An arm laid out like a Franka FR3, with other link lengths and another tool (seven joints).
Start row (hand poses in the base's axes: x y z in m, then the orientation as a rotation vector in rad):
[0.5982, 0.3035, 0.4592, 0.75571, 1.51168, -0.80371]
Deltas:
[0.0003, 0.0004, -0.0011, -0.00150, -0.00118, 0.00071]
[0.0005, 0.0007, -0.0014, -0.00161, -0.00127, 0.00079]
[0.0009, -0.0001, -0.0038, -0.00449, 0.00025, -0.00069]
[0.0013, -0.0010, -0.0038, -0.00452, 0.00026, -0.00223]
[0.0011, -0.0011, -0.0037, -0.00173, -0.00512, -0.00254]
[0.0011, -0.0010, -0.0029, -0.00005, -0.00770, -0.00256]
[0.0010, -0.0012, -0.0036, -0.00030, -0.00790, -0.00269]
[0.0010, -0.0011, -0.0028, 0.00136, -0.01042, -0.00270]
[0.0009, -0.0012, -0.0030, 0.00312, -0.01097, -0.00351]
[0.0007, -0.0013, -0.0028, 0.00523, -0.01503, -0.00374]
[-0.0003, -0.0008, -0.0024, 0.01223, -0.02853, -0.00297]
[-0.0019, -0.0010, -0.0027, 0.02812, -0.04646, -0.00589]
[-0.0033, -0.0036, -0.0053, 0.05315, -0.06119, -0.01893]
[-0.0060, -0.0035, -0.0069, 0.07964, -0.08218, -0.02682]
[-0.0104, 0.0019, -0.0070, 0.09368, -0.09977, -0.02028]
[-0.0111, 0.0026, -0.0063, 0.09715, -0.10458, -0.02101]
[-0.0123, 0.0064, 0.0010, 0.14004, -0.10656, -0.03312]
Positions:
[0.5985, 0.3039, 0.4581, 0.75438, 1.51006, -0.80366]
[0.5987, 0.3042, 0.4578, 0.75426, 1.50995, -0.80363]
[0.5991, 0.3034, 0.4554, 0.75287, 1.50946, -0.80750]
[0.5995, 0.3025, 0.4554, 0.75409, 1.50903, -0.80867]
[0.5993, 0.3024, 0.4555, 0.75802, 1.50555, -0.80433]
[0.5993, 0.3025, 0.4563, 0.76005, 1.50409, -0.80191]
[0.5992, 0.3023, 0.4556, 0.76003, 1.50375, -0.80209]
[0.5992, 0.3024, 0.4564, 0.76202, 1.50233, -0.79971]
[0.5991, 0.3023, 0.4562, 0.76414, 1.50250, -0.79881]
[0.5989, 0.3022, 0.4564, 0.76709, 1.49987, -0.79553]
[0.5979, 0.3027, 0.4568, 0.77562, 1.49150, -0.78347]
[0.5963, 0.3025, 0.4565, 0.79489, 1.48248, -0.76574]
[0.5949, 0.2999, 0.4539, 0.82803, 1.47785, -0.75048]
[0.5922, 0.3000, 0.4523, 0.85968, 1.46938, -0.72718]
[0.5878, 0.3054, 0.4522, 0.86943, 1.46189, -0.70378]
[0.5871, 0.3061, 0.4529, 0.87385, 1.45895, -0.69950]
[0.5859, 0.3099, 0.4602, 0.91546, 1.47366, -0.67633]

